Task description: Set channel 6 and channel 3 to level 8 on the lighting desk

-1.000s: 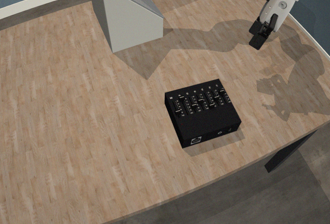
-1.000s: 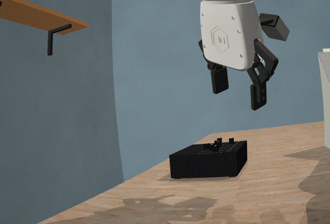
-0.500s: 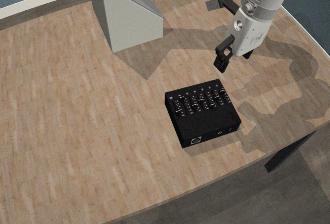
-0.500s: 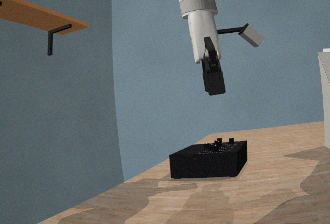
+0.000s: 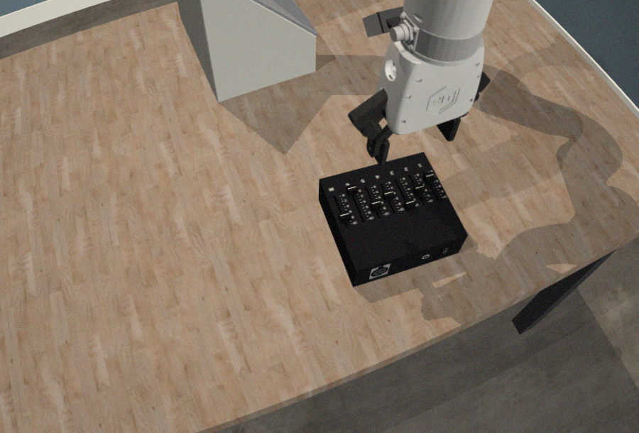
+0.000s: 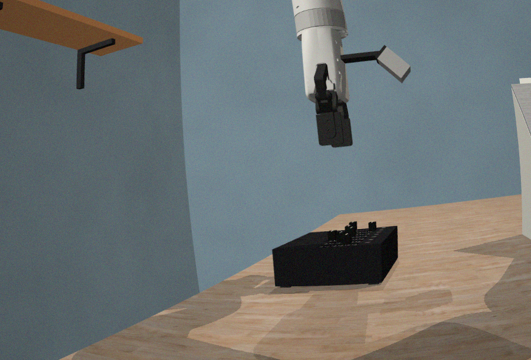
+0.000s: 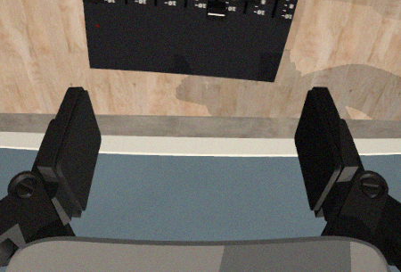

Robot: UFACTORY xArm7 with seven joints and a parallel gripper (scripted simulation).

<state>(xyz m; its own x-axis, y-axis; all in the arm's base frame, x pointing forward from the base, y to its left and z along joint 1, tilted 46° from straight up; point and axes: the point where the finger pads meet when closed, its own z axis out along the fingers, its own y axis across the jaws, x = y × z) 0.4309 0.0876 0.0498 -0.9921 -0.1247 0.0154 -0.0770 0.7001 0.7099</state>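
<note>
Right now the channel 3 fader cap is 10 mm ahead of my hand, 10 mm to the left of it and 130 mm below it. Also, from my hand: master fader cap: 80 mm to the right, 130 mm below; then channel 5 fader cap: 30 mm to the right, 130 mm below; then channel 6 fader cap: 30 mm behind, 50 mm to the right, 130 mm below.
</note>
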